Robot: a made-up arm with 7 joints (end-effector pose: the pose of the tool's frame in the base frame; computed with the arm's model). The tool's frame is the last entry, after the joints.
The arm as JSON. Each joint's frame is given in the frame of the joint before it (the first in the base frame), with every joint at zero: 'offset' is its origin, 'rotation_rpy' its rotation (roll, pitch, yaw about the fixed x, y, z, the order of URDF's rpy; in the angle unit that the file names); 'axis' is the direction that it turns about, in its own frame. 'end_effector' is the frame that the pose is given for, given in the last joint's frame.
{
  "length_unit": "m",
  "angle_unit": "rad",
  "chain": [
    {
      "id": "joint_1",
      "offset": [
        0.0,
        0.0,
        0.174
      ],
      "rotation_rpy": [
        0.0,
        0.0,
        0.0
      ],
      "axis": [
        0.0,
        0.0,
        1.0
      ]
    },
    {
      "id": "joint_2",
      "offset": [
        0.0,
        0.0,
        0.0
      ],
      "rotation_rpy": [
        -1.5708,
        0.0,
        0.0
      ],
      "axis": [
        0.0,
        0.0,
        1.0
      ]
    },
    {
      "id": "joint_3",
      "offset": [
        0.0,
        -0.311,
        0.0
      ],
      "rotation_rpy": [
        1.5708,
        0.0,
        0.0
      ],
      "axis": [
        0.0,
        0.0,
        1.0
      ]
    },
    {
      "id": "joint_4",
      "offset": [
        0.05,
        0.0,
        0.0
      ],
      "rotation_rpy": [
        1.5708,
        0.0,
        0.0
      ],
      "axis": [
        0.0,
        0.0,
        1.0
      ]
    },
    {
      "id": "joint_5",
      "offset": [
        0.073,
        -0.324,
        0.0
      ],
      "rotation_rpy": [
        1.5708,
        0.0,
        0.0
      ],
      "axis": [
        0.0,
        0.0,
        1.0
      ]
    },
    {
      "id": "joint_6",
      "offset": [
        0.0,
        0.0,
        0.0
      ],
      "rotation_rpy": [
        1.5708,
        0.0,
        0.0
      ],
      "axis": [
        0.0,
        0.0,
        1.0
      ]
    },
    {
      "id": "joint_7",
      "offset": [
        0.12,
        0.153,
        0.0
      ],
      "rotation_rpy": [
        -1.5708,
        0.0,
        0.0
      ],
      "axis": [
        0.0,
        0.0,
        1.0
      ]
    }
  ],
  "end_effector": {
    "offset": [
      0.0,
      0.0,
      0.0
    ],
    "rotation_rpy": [
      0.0,
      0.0,
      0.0
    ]
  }
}
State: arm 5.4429 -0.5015 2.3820 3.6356 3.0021 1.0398 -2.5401
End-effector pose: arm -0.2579 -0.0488 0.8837 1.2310 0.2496 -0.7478
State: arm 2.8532 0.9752 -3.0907 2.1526 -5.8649 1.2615 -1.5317
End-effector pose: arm -0.1700 0.1216 0.8720 0.9367 1.1031 1.4697
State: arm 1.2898 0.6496 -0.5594 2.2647 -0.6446 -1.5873 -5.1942
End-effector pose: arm 0.0920 0.4409 0.5722 0.0134 -1.0414 -1.1325
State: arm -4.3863 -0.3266 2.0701 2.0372 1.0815 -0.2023 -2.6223
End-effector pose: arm -0.2944 -0.3872 0.7582 1.1338 -0.3368 -0.8889
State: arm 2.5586 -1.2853 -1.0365 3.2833 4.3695 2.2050 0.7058
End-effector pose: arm 0.5362 -0.3797 0.1317 -2.2701 1.7617 0.6158
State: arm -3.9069 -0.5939 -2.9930 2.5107 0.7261 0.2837 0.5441
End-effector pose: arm 0.4614 -0.4588 0.6920 -1.0904 1.3349 -1.8272
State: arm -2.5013 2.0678 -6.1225 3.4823 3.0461 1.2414 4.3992
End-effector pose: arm -0.6283 -0.4245 0.0805 -0.2383 -0.5155 1.8057
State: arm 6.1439 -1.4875 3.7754 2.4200 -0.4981 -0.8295 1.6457
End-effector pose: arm -0.7360 -0.0267 0.2159 -1.1019 -0.9446 1.6989
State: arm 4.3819 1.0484 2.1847 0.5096 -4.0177 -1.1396 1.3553
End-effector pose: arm 0.1724 -0.1184 0.1650 0.7494 2.8641 0.2677
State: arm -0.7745 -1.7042 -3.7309 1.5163 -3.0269 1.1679 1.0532
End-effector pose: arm -0.0545 0.4956 -0.3353 -1.7019 1.6283 1.3867
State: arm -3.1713 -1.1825 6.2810 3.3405 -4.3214 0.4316 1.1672
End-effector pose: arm 0.7843 0.0181 0.3797 1.9731 -0.4560 2.0150
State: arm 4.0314 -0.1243 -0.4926 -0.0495 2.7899 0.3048 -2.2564
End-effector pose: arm -0.0552 -0.0099 -0.0170 -0.2012 -2.8663 0.4388
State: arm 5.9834 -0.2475 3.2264 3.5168 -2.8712 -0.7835 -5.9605
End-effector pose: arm -0.1956 0.0042 0.8236 0.9051 -0.1046 -2.6401
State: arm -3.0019 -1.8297 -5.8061 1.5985 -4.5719 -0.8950 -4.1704
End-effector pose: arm 0.4571 0.0632 0.4876 -0.3270 -0.4375 -2.2331
